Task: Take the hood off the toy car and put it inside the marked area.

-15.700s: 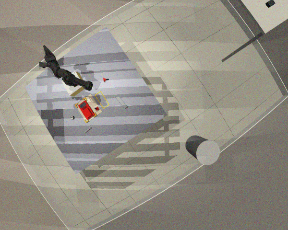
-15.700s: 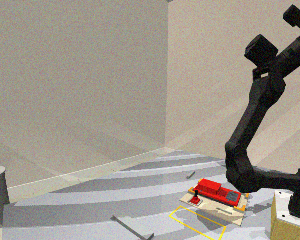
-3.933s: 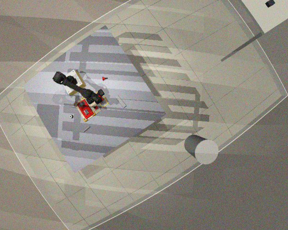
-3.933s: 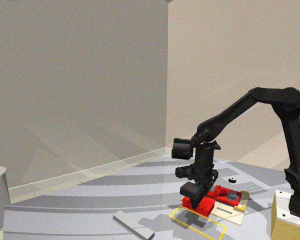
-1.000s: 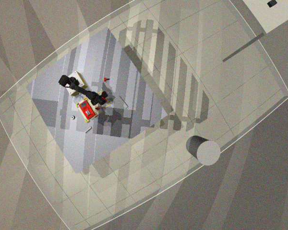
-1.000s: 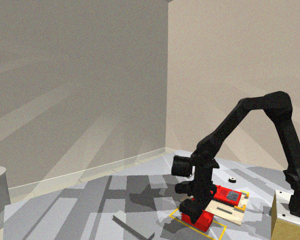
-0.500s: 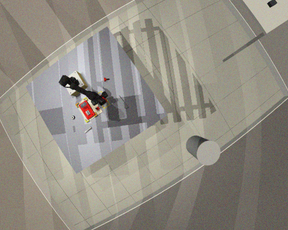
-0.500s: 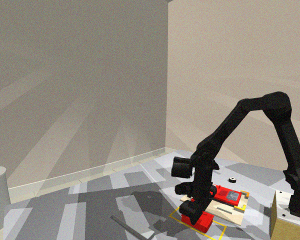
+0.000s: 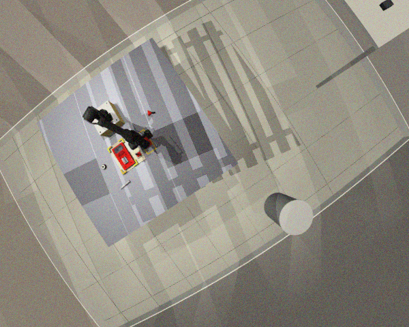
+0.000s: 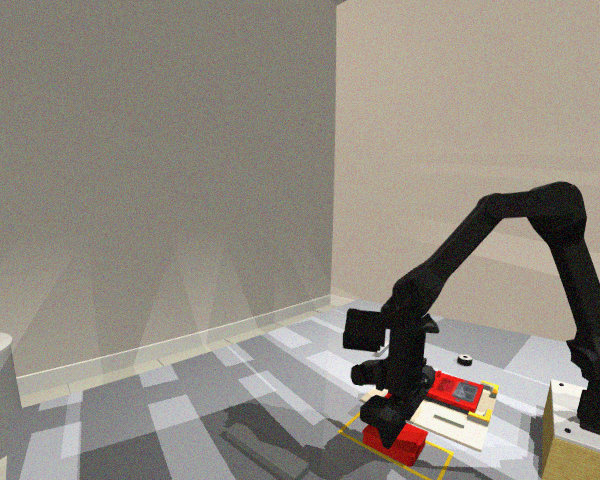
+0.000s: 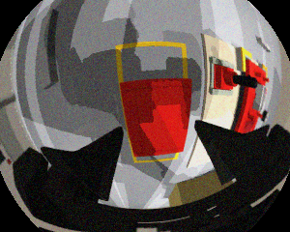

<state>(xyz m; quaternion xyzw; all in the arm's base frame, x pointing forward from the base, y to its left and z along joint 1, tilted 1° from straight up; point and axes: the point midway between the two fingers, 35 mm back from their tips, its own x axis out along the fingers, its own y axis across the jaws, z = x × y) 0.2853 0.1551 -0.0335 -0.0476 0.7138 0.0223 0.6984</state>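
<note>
My gripper tip is 10 mm above the red hood. Also, from my gripper tip: grey flat bar: 190 mm to the left, 140 mm ahead, 10 mm below; then black ring: 410 mm to the right, 10 mm below, 10 mm ahead.
</note>
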